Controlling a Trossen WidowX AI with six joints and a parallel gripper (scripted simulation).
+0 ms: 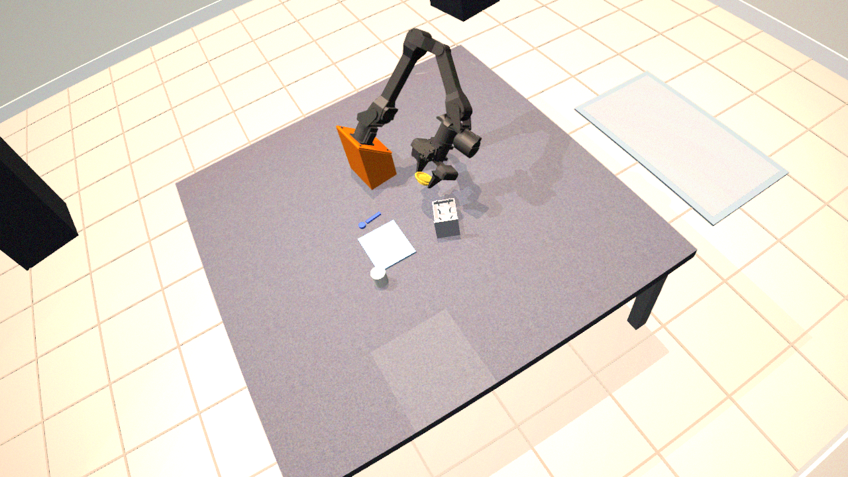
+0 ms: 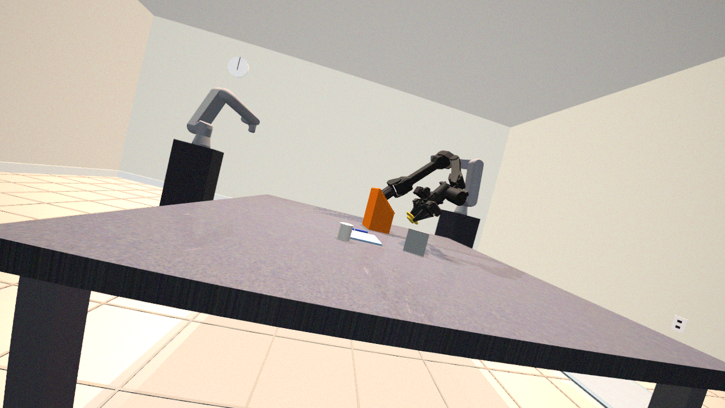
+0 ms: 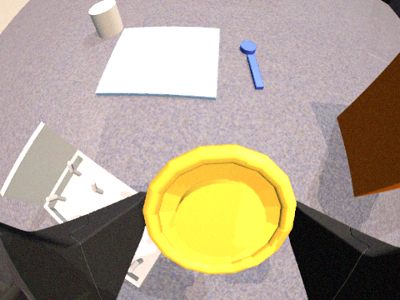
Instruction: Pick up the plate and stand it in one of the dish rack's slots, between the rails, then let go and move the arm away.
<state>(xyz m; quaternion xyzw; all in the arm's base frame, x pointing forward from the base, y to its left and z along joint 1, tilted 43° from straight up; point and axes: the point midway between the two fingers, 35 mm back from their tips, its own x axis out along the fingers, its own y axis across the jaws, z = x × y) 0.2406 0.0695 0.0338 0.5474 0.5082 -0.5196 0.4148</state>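
The dish rack is 10 cm ahead of my gripper tip, 8 cm below it and 1 cm to the right of it. The rest, counted from my gripper tip: blue spoon (19 cm to the right, 10 cm below, 8 cm behind); yellow plate (1 cm to the left, 1 cm above); white mat (20 cm to the right, 10 cm below, 4 cm ahead).
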